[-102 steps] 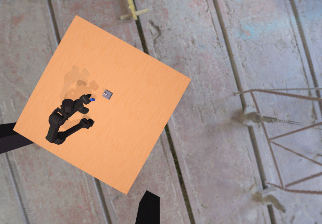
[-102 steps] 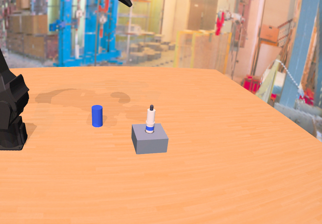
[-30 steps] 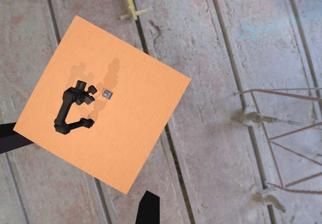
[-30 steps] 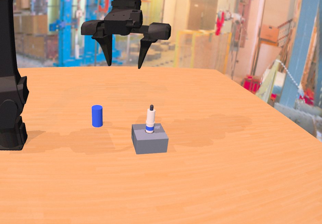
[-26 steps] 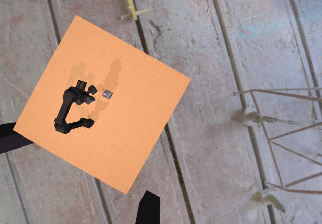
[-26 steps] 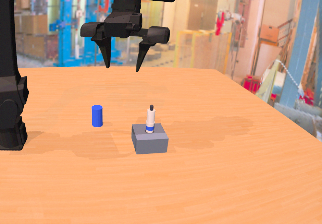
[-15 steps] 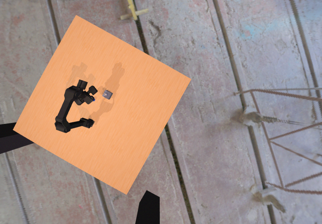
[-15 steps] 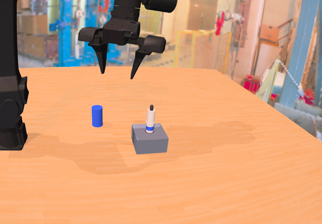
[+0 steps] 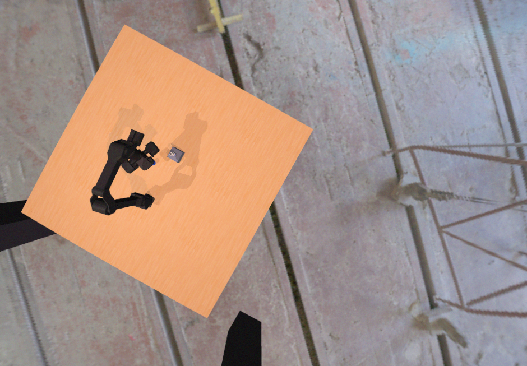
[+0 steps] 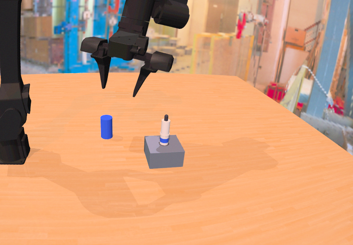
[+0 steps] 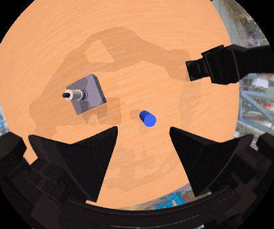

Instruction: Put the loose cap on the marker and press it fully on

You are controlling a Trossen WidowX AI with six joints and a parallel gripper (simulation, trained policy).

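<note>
Now: the blue cap 30 mm behind my gripper tip, 20 mm to the left of it and 90 mm below it. Also, from my gripper tip: grey holder block: 90 mm ahead, 80 mm to the right, 100 mm below.
</note>
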